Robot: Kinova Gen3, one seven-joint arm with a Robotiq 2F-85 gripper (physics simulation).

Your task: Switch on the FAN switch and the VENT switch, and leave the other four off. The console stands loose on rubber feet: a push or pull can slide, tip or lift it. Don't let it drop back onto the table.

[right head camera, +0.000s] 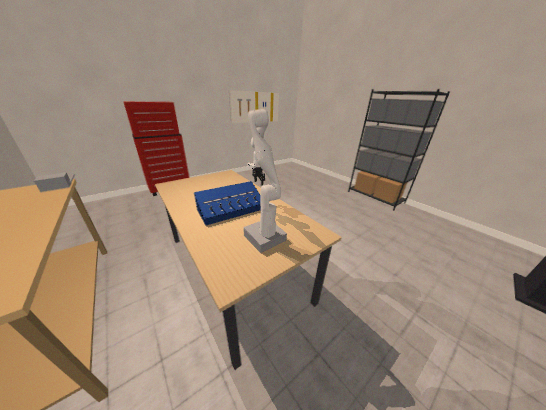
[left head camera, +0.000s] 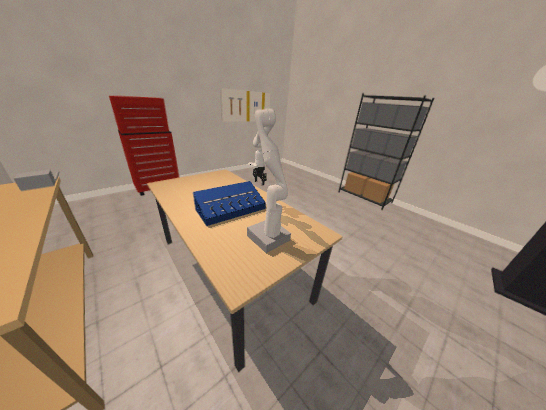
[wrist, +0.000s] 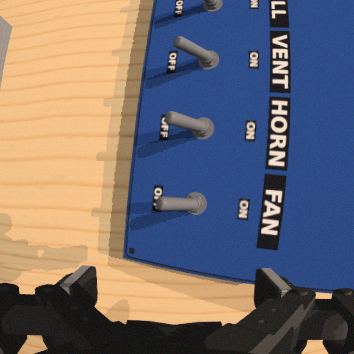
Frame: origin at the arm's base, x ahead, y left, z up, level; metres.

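Seen in the pictures: gripper, fingertip midpoint: point(right head camera: 258, 183) point(left head camera: 259, 183) point(wrist: 175, 286); arm's base at its link origin: point(right head camera: 266, 232) point(left head camera: 271, 232).
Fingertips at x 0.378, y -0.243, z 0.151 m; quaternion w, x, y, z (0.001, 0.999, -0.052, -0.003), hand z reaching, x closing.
Note:
Pixels of each thing's top centre, then the offset from my fingertips to it. "pt": a spot on its surface instead. Level surfaces: height alone.
- FAN switch at its top centre: point(wrist: 178, 205) 0.035 m left, 0.004 m ahead, 0.089 m down
- HORN switch at its top centre: point(wrist: 187, 117) 0.106 m left, 0.018 m ahead, 0.089 m down
- VENT switch at its top centre: point(wrist: 194, 40) 0.177 m left, 0.032 m ahead, 0.089 m down
- FILL switch at a spot on its surface: point(wrist: 212, 4) pt 0.238 m left, 0.059 m ahead, 0.122 m down
- wooden table at its surface level: 0.216 m down
The blue console point(left head camera: 226, 192) point(right head camera: 225, 193) point(wrist: 320, 150) sits flat on the table, with a row of grey toggle switches. In the wrist view the FAN switch point(wrist: 180, 203), the HORN switch point(wrist: 187, 124) and the VENT switch point(wrist: 195, 51) all lean toward their OFF labels. Part of the FILL switch point(wrist: 212, 4) shows at the top edge; the WASH and PUMP switches do not show there. My gripper point(left head camera: 260, 181) point(right head camera: 259, 180) point(wrist: 175, 286) is open and empty, raised above the table near the console's FAN end. Its fingertips are apart from the switches.
The arm's grey base block point(left head camera: 268, 237) point(right head camera: 265, 237) stands on the wooden table point(left head camera: 235, 280) point(right head camera: 230, 280), close to the console's switch side. A second table point(left head camera: 25, 240) point(right head camera: 30, 240) is at the left. A red cabinet point(left head camera: 150, 150) point(right head camera: 161, 150) and a shelf rack stand farther back.

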